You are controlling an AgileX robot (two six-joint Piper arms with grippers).
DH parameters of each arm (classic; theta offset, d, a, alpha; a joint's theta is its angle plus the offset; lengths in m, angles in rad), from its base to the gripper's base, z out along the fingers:
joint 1: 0 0.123 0 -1.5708
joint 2: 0.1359 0 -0.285 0
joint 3: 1.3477 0 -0.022 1.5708
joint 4: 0 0.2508 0 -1.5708
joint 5: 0 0 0.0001 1.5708
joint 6: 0 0.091 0 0
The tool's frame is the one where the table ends.
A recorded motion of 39 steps. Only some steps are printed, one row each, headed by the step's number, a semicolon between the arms.
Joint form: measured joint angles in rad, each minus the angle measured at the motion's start. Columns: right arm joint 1, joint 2, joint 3, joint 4, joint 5, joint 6; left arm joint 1, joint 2, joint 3, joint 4, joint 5, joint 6.
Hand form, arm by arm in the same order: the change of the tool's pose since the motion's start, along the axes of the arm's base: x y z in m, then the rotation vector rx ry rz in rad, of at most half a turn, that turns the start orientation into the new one. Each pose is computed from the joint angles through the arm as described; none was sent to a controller.
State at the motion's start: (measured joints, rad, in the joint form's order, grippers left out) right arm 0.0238 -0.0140 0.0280 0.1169 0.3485 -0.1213; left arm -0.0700 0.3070 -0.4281 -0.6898 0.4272 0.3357
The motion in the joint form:
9: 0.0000 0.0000 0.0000 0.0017 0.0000 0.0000; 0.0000 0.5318 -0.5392 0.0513 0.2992 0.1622
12: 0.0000 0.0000 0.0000 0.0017 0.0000 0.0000; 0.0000 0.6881 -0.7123 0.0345 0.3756 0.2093
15: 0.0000 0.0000 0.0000 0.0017 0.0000 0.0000; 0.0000 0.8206 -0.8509 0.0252 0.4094 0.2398
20: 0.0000 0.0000 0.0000 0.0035 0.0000 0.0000; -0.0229 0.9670 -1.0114 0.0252 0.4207 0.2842
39: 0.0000 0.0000 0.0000 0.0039 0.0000 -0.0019; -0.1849 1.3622 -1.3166 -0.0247 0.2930 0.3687
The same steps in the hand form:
9: 0.0000 0.0001 0.0000 0.0017 0.0000 0.0001; 0.0857 -0.0181 0.0940 0.2481 0.1562 -0.2090
12: 0.0000 0.0001 0.0000 0.0017 0.0000 0.0001; 0.1193 -0.0243 0.1169 0.2855 0.1737 -0.2752
15: 0.0000 0.0001 0.0000 0.0017 0.0000 0.0001; 0.1521 -0.0284 0.1308 0.3084 0.1773 -0.3087
20: 0.0000 0.0001 0.0000 0.0035 0.0001 0.0003; 0.1898 -0.0375 0.1442 0.3514 0.1474 -0.3486
39: 0.0000 0.0001 0.0000 0.0021 0.0000 0.0008; 0.2940 -0.1062 0.1217 0.3639 0.0792 -0.4644

